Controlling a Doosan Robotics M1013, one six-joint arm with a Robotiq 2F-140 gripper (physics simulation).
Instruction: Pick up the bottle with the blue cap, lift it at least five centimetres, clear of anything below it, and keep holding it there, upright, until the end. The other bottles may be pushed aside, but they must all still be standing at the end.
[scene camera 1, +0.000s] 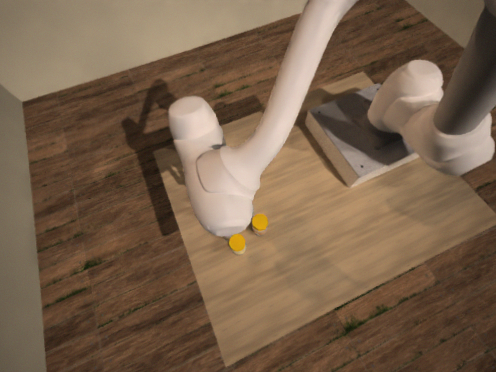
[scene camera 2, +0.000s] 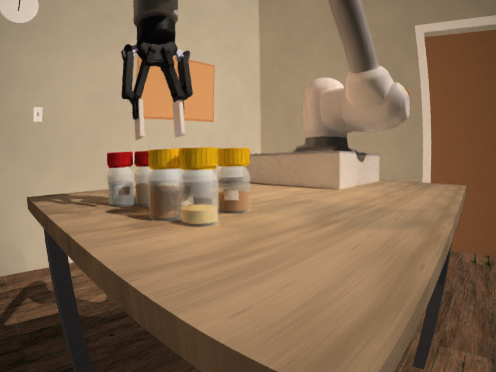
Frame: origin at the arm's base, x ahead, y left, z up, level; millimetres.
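Seen in the pictures: gripper, fingertip midpoint: (scene camera 2: 160, 136); arm's base, link origin: (scene camera 1: 381, 126).
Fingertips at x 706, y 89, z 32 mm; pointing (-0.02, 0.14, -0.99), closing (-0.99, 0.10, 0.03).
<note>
Offsets run from my fingertips to a thing's top centre. Level surfaces: height alone.
The blue-capped bottle does not show in either view. My gripper (scene camera 2: 159, 135) is partly open and empty, pointing down, with its fingertips a little above the bottle caps. In scene camera 1 the arm hides it. A yellow-capped bottle @(dx +9, dy +124, dz -24 mm) (scene camera 1: 237, 243) (scene camera 2: 199, 175) stands at the front of the group. Another yellow-capped bottle @(dx -90, dy +89, dz -24 mm) (scene camera 1: 260, 222) (scene camera 2: 234, 172) stands to its right in scene camera 2. A third yellow-capped bottle @(dx +26, dy +61, dz -24 mm) (scene camera 2: 164, 175) stands to its left.
Two red-capped bottles @(dx +34, dy -113, dz -24 mm) (scene camera 2: 120, 175) @(dx -14, dy -77, dz -24 mm) (scene camera 2: 142, 175) stand at the left of the group in scene camera 2. All stand upright on the wooden table @(dz -128 mm) (scene camera 1: 350, 230) (scene camera 2: 310, 240). The robot's base block (scene camera 1: 332, 145) (scene camera 2: 300, 170) is at the back.
</note>
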